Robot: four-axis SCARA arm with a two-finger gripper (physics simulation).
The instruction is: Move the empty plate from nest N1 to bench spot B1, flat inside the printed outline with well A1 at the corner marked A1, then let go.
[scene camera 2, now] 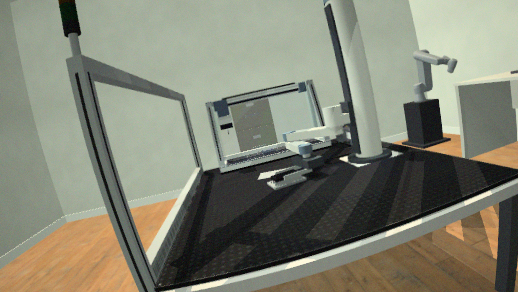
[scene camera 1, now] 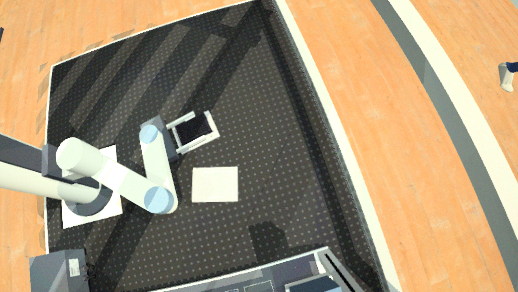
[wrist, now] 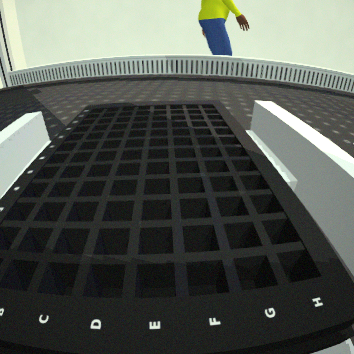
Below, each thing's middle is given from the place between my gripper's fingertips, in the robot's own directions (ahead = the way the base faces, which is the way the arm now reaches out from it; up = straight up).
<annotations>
Right now the white mat [scene camera 1: 218, 184] is 230 mm to the right of my hand and 40 mm below it. Round my hand: plate [wrist: 163, 219]: 30 mm behind, 10 mm to the right, 10 mm below.
</annotations>
